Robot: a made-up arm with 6 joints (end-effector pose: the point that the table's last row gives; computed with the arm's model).
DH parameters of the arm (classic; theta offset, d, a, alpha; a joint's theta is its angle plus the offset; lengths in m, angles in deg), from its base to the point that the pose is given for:
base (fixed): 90 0.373 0.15 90
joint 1: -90 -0.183 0.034 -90
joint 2: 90 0.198 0.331 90
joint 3: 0 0.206 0.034 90
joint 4: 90 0.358 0.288 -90
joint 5: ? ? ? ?
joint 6: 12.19 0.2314 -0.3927 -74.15
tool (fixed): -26.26 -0.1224 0 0
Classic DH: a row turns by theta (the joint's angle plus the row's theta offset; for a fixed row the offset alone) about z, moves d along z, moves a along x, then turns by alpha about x.
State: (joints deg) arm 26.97 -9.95 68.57 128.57 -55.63 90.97
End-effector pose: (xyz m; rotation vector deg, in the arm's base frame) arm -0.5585 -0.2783 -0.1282 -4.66 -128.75 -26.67
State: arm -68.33 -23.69 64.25 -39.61 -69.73 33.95
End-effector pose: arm -1.1310 -0.2321 -0.2317 22.06 12.26 -75.99
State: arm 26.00 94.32 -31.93 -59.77 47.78 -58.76
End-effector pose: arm -0.7769 -0.4717 0.7001 -61.49 -42.58 -15.69
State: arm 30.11 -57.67 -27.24 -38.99 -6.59 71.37
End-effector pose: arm -0.3941 0.3153 -0.5953 100.08 23.61 15.20
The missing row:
joint 5: 90 -0.073 0.071 90
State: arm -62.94 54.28 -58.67 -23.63 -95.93 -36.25
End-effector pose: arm -0.2361 -0.0669 0.3687 78.06 -122.66 33.86
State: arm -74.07 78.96 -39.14 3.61 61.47 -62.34
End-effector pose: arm -0.9858 -0.0079 0.2713 117.06 108.86 52.33
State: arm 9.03 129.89 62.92 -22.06 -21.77 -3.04
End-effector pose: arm 0.2088 0.2040 1.5265 -20.39 -102.86 108.92
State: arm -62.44 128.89 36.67 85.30 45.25 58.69
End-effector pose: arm -0.6257 0.5864 0.7518 52.03 30.30 -64.59
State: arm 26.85 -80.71 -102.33 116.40 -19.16 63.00
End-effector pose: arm 0.2054 1.0457 0.5690 -2.44 -36.05 172.99
